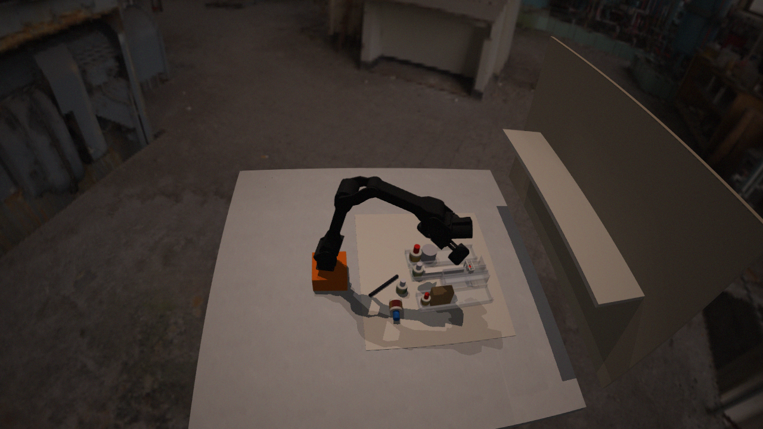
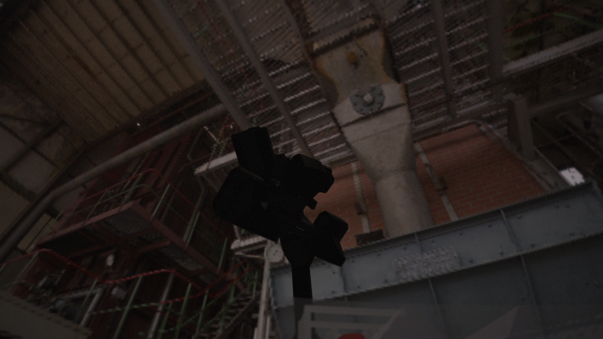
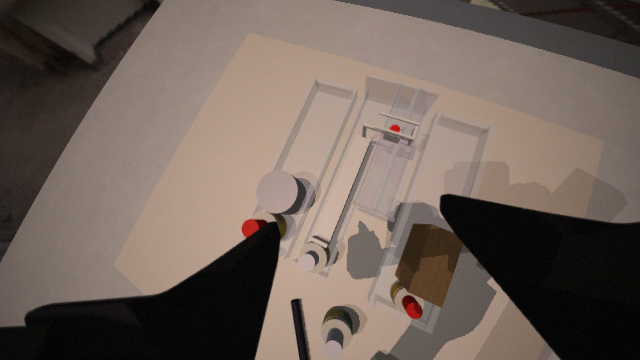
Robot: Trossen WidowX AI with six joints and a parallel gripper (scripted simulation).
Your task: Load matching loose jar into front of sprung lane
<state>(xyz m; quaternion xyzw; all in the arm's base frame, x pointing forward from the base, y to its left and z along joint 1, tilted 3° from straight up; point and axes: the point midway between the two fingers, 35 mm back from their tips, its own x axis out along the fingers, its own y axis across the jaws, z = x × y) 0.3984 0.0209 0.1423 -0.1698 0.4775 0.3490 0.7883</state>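
Now: gripper tip 190 mm past the black rod, 50 mm to the left of it and 190 mm above it. From my gripper tip the other things lie so: red mark (110 mm ahead, 20 mm to the left, 120 mm below); then pusher plate (40 mm ahead, 10 mm to the left, 140 mm below); then brown box (10 mm ahead, 90 mm to the right, 150 mm below).
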